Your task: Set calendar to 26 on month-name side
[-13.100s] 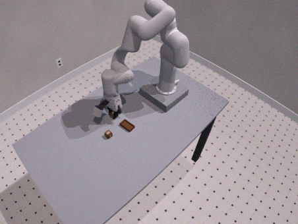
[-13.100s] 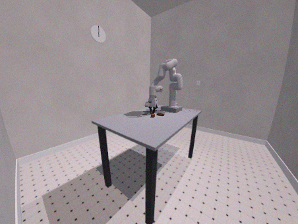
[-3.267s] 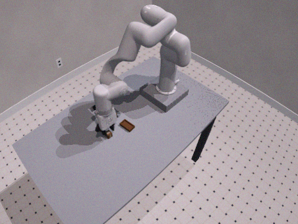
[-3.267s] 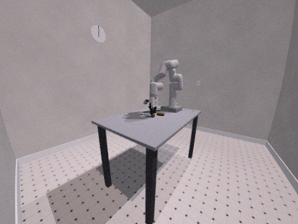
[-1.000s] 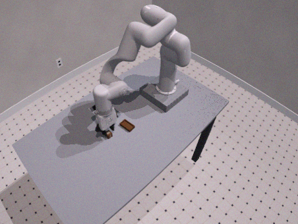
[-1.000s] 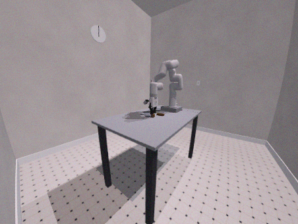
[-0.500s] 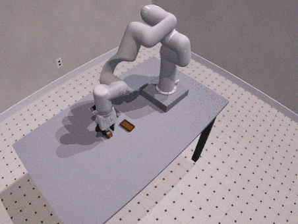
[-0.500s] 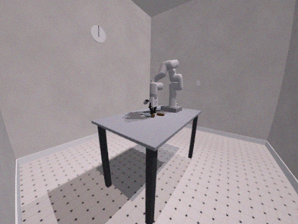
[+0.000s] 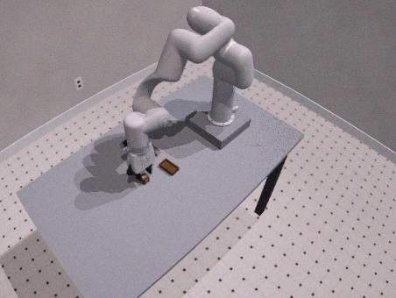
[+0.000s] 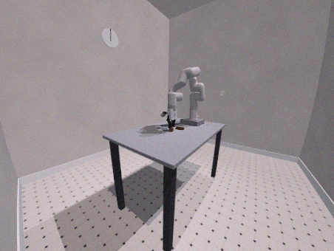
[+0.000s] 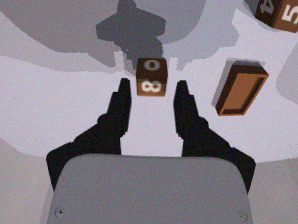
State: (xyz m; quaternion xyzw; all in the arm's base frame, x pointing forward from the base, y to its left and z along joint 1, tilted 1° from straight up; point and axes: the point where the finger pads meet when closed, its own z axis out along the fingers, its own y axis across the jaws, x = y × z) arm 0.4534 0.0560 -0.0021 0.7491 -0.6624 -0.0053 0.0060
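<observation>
The brown cube lies 40 mm below my hand. From my hand the other things lie so: brown wooden tray: 120 mm behind, 50 mm below, 10 mm to the left.
</observation>
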